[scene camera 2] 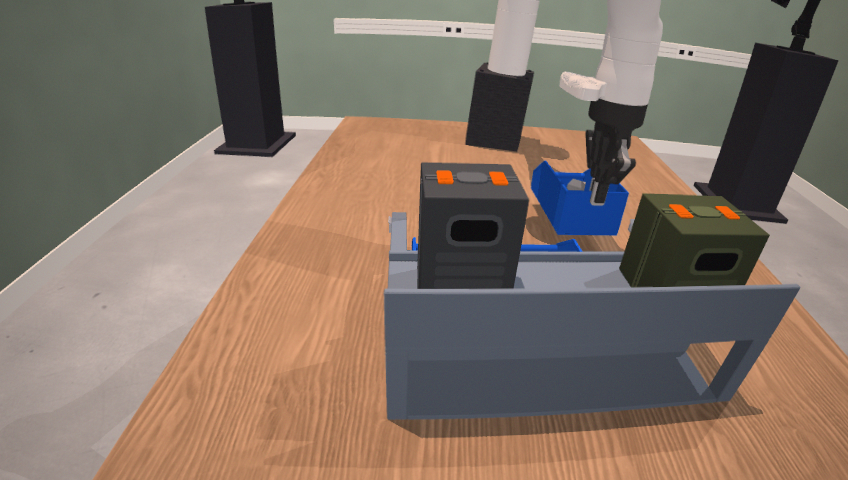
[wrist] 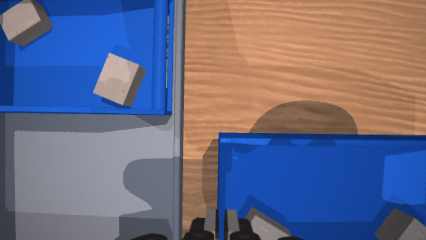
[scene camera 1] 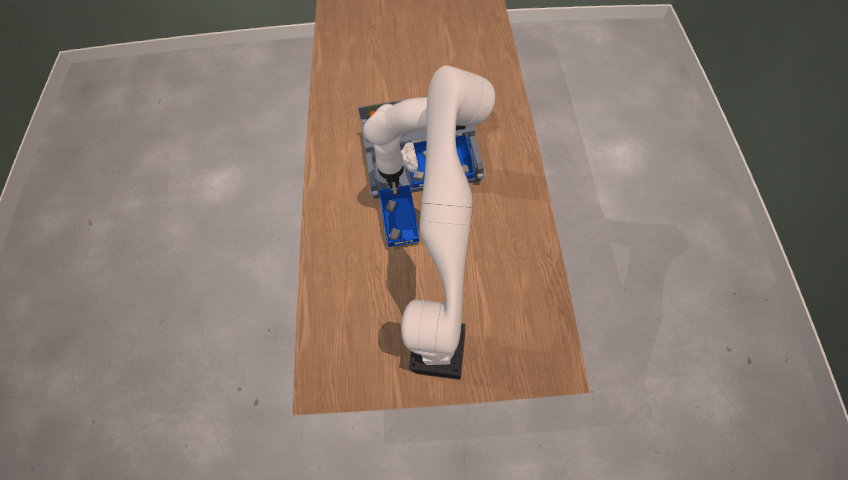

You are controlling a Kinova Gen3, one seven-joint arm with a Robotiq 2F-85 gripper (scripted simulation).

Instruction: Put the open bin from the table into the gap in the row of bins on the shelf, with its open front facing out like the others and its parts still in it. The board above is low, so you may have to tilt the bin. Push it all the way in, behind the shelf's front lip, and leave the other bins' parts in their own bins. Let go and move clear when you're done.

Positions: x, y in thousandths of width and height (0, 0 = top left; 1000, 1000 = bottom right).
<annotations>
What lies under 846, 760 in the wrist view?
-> A blue bin.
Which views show the blue bin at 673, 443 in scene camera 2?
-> Scene camera 2, the wrist view and scene camera 1: all of them.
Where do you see a grey shelf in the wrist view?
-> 165, 706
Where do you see a grey shelf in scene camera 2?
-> At 694, 718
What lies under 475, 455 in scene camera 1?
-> A blue bin.
</annotations>
